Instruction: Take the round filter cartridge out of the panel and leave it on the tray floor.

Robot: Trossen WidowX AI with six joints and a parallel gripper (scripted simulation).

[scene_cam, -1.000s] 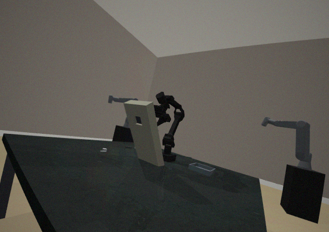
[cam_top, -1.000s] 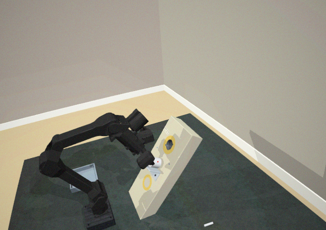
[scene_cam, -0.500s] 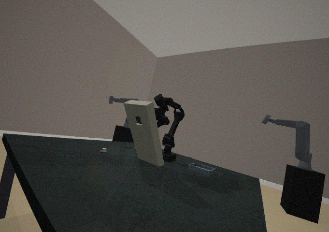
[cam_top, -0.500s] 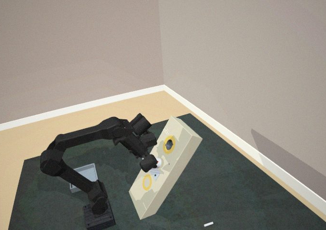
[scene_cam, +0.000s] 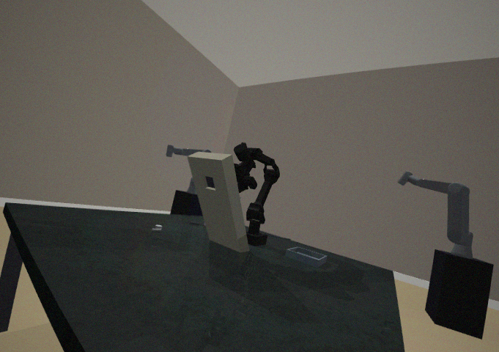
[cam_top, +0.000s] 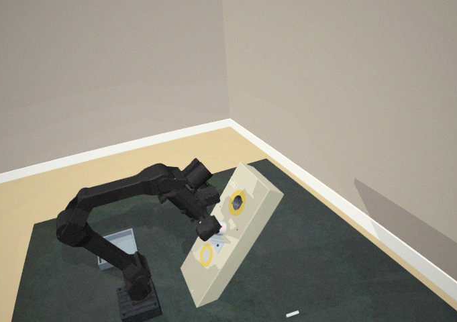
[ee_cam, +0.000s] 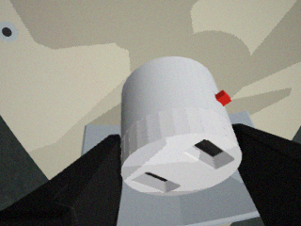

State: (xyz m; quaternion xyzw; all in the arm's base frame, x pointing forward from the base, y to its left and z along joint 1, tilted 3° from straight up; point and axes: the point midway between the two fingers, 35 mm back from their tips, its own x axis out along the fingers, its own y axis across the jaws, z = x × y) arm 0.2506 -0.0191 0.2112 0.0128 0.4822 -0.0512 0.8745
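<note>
Right now the grey ledge is 3 cm below my gripper tip and 1 cm behind it. The rest, counted from my gripper tip: round filter cartridge (right at my gripper tip); then small white piece (26 cm to the right, 22 cm below, 10 cm ahead); then grey tray (31 cm to the left, 30 cm behind, 21 cm below).
</note>
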